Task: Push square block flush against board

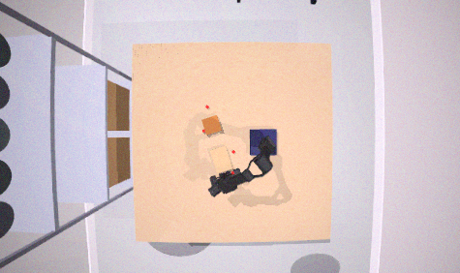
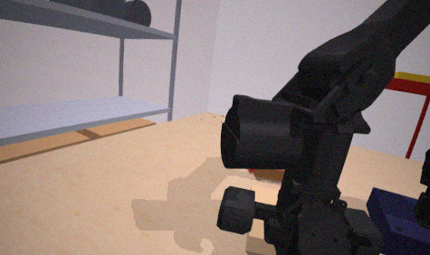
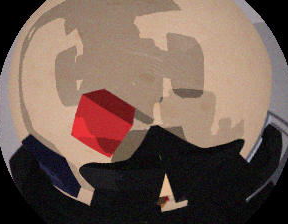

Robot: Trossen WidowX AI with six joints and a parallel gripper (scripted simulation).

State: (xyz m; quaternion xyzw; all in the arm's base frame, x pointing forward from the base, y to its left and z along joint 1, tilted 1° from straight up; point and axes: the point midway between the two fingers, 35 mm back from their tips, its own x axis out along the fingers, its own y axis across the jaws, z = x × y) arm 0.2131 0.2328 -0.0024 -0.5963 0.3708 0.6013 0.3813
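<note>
The red cube is 5 cm behind my gripper tip and 1 cm above it. Round my gripper tip: board: 9 cm to the right, 4 cm ahead, 1 cm above; then orange square block: 30 cm to the right, 13 cm ahead, 1 cm above.
</note>
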